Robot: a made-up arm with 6 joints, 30 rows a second.
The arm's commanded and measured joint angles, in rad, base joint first. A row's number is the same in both.
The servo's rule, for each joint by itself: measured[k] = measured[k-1] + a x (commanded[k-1-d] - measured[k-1]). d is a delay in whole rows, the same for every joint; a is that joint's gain. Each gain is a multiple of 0.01, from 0.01 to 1. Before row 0 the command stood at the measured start. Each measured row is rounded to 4 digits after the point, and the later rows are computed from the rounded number. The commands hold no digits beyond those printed.
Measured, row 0:
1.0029, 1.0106, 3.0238, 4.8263, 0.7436, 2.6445
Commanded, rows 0 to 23:
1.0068, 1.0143, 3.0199, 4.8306, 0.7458, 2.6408
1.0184, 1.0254, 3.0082, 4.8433, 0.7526, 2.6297
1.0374, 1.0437, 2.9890, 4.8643, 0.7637, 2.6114
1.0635, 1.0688, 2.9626, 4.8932, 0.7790, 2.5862
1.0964, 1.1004, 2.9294, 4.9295, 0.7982, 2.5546
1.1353, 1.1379, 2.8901, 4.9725, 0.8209, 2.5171
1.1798, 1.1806, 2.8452, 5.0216, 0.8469, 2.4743
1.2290, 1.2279, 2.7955, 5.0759, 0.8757, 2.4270
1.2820, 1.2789, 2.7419, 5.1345, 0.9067, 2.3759
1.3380, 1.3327, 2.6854, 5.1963, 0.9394, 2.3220
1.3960, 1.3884, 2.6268, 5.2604, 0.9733, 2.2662
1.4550, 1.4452, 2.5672, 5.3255, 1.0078, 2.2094
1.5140, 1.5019, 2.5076, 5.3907, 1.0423, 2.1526
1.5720, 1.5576, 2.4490, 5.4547, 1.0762, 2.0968
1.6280, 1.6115, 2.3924, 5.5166, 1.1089, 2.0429
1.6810, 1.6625, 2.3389, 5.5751, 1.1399, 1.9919
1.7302, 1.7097, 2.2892, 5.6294, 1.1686, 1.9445
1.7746, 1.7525, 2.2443, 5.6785, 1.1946, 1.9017
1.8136, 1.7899, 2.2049, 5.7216, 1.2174, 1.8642
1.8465, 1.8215, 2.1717, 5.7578, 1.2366, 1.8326
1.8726, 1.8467, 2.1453, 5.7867, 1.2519, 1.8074
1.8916, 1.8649, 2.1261, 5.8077, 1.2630, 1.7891
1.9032, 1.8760, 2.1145, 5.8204, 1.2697, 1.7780
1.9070, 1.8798, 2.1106, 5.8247, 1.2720, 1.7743
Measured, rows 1 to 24:
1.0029, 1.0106, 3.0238, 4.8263, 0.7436, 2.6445
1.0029, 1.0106, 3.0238, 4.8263, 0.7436, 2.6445
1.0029, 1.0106, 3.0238, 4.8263, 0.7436, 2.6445
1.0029, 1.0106, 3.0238, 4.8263, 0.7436, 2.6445
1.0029, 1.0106, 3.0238, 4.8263, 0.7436, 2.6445
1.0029, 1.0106, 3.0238, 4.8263, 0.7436, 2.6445
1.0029, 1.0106, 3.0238, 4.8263, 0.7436, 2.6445
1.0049, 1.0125, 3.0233, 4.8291, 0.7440, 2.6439
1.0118, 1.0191, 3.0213, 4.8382, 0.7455, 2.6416
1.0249, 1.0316, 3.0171, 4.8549, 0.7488, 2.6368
1.0446, 1.0506, 3.0100, 4.8794, 0.7542, 2.6287
1.0710, 1.0760, 2.9995, 4.9115, 0.7621, 2.6168
1.1038, 1.1076, 2.9853, 4.9505, 0.7727, 2.6008
1.1426, 1.1448, 2.9671, 4.9960, 0.7861, 2.5806
1.1867, 1.1872, 2.9448, 5.0471, 0.8022, 2.5560
1.2353, 1.2340, 2.9184, 5.1030, 0.8210, 2.5272
1.2877, 1.2843, 2.8881, 5.1627, 0.8423, 2.4944
1.3429, 1.3374, 2.8541, 5.2252, 0.8659, 2.4579
1.4001, 1.3924, 2.8168, 5.2894, 0.8914, 2.4181
1.4582, 1.4482, 2.7766, 5.3542, 0.9186, 2.3756
1.5162, 1.5040, 2.7340, 5.4185, 0.9470, 2.3310
1.5732, 1.5588, 2.6896, 5.4813, 0.9761, 2.2849
1.6282, 1.6117, 2.6440, 5.5413, 1.0056, 2.2380
1.6802, 1.6617, 2.5979, 5.5977, 1.0349, 2.1910
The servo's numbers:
d 7
a 0.51 0.51 0.13 0.64 0.18 0.16

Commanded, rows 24 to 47:
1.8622, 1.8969, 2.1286, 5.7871, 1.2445, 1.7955
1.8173, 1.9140, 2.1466, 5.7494, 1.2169, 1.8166
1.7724, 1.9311, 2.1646, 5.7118, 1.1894, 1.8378
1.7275, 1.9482, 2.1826, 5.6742, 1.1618, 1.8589
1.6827, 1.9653, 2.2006, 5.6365, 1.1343, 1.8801
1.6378, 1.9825, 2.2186, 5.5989, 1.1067, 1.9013
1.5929, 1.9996, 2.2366, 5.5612, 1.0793, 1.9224
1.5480, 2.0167, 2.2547, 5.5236, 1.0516, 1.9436
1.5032, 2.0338, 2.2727, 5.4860, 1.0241, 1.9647
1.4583, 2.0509, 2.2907, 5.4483, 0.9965, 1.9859
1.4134, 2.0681, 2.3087, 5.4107, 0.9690, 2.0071
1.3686, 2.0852, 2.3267, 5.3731, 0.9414, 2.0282
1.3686, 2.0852, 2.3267, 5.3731, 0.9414, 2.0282
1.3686, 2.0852, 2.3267, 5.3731, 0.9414, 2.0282
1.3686, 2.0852, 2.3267, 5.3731, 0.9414, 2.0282
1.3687, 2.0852, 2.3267, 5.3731, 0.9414, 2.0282
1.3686, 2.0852, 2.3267, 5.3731, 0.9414, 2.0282
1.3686, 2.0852, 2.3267, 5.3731, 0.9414, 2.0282
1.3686, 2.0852, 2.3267, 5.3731, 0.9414, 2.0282
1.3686, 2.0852, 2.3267, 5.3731, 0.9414, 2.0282
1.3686, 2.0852, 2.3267, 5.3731, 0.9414, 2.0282
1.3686, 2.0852, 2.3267, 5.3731, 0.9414, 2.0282
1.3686, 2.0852, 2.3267, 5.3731, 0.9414, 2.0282
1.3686, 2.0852, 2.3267, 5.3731, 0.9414, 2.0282
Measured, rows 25 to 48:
1.7283, 1.7080, 2.5519, 5.6494, 1.0636, 2.1447
1.7718, 1.7498, 2.5068, 5.6956, 1.0913, 2.0998
1.8099, 1.7864, 2.4632, 5.7354, 1.1175, 2.0570
1.8419, 1.8172, 2.4219, 5.7682, 1.1417, 2.0171
1.8672, 1.8415, 2.3834, 5.7935, 1.1635, 1.9806
1.8856, 1.8591, 2.3484, 5.8107, 1.1826, 1.9482
1.8965, 1.8697, 2.3175, 5.8197, 1.1987, 1.9204
1.8790, 1.8836, 2.2929, 5.7988, 1.2069, 1.9004
1.8475, 1.8991, 2.2739, 5.7672, 1.2087, 1.8870
1.8092, 1.9154, 2.2597, 5.7317, 1.2052, 1.8791
1.7675, 1.9321, 2.2497, 5.6949, 1.1974, 1.8759
1.7243, 1.9490, 2.2433, 5.6575, 1.1860, 1.8766
1.6802, 1.9661, 2.2401, 5.6200, 1.1717, 1.8806
1.6357, 1.9832, 2.2396, 5.5824, 1.1551, 1.8873
1.5910, 2.0003, 2.2416, 5.5448, 1.1365, 1.8963
1.5462, 2.0174, 2.2456, 5.5072, 1.1163, 1.9072
1.5014, 2.0345, 2.2515, 5.4695, 1.0947, 1.9198
1.4565, 2.0516, 2.2589, 5.4319, 1.0721, 1.9338
1.4117, 2.0687, 2.2677, 5.3943, 1.0486, 1.9489
1.3897, 2.0771, 2.2754, 5.3807, 1.0293, 1.9616
1.3789, 2.0812, 2.2821, 5.3758, 1.0135, 1.9723
1.3736, 2.0832, 2.2879, 5.3741, 1.0005, 1.9812
1.3711, 2.0842, 2.2929, 5.3735, 0.9899, 1.9887
1.3698, 2.0847, 2.2973, 5.3732, 0.9812, 1.9950

